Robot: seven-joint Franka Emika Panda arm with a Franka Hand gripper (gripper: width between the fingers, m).
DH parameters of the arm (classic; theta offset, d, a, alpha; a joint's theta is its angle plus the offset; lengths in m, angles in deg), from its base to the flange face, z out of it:
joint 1: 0 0.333 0 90
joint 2: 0 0 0 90
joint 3: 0 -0.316 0.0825 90
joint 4: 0 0 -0.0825 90
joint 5: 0 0.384 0 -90
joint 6: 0 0 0.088 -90
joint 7: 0 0.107 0 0
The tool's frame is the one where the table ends.
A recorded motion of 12 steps. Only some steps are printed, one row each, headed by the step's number.
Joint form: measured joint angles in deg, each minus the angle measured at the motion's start. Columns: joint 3, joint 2, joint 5, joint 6, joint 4, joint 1, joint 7.
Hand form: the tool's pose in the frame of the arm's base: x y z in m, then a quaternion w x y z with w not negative. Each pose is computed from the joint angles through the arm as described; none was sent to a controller.
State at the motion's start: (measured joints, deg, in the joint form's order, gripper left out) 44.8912 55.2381 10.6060 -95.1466 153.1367 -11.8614 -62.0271
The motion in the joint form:
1: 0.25 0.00 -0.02 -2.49 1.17 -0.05 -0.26
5: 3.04 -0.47 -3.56 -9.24 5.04 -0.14 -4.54
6: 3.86 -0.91 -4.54 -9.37 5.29 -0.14 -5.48
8: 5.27 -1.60 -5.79 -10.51 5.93 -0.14 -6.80
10: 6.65 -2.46 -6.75 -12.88 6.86 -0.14 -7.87
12: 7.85 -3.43 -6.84 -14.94 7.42 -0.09 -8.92
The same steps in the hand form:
1: 0.1807 -0.2312 0.4357 0.31723 -0.89961 -0.17297 -0.24525
5: 0.1805 -0.2349 0.4028 0.28628 -0.90459 -0.18505 -0.25597
6: 0.1784 -0.2367 0.3964 0.28542 -0.90497 -0.18977 -0.25208
8: 0.1759 -0.2399 0.3856 0.28193 -0.90592 -0.19224 -0.25074
10: 0.1748 -0.2433 0.3738 0.27437 -0.90834 -0.18879 -0.25298
12: 0.1744 -0.2470 0.3649 0.26988 -0.90927 -0.18313 -0.25856

